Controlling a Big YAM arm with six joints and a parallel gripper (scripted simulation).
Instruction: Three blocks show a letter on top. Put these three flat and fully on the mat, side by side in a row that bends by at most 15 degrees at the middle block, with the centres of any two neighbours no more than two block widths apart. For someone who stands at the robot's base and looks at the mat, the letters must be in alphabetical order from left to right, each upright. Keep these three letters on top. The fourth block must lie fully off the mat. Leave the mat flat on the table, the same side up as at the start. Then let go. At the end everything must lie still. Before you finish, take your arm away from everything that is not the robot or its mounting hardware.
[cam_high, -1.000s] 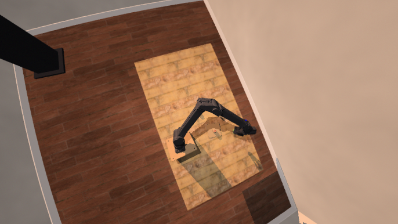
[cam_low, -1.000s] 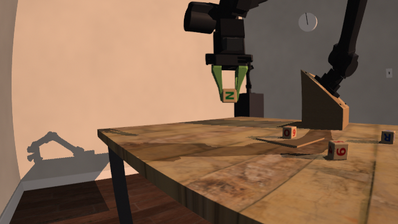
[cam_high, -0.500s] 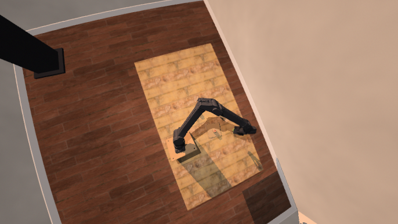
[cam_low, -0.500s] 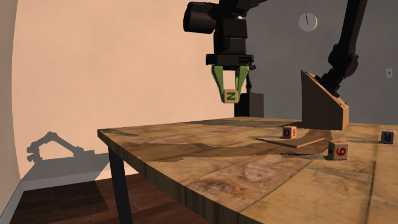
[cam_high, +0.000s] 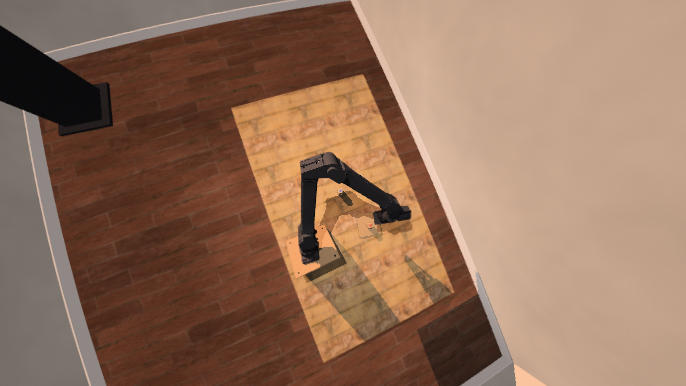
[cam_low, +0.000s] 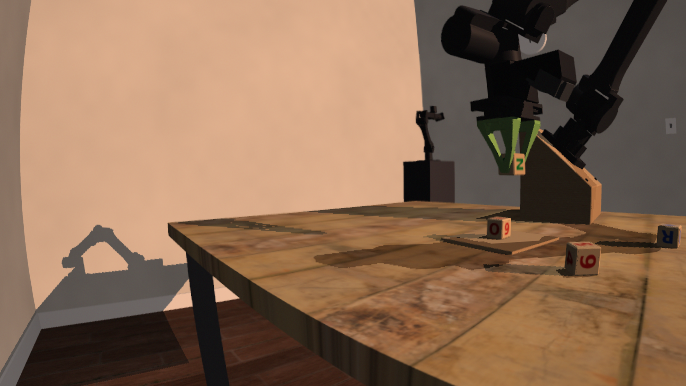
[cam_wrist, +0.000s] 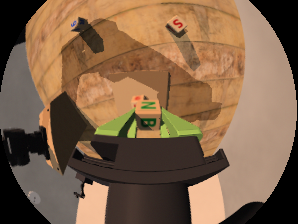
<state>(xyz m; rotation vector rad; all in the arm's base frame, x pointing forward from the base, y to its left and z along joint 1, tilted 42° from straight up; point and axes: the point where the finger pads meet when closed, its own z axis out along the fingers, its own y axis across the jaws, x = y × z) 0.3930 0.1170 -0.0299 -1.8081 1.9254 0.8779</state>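
Now: hand 30 mm past the thin brown mat, 30 mm to the left of it and 110 mm above it. Also, from my hand: block right at my hand.
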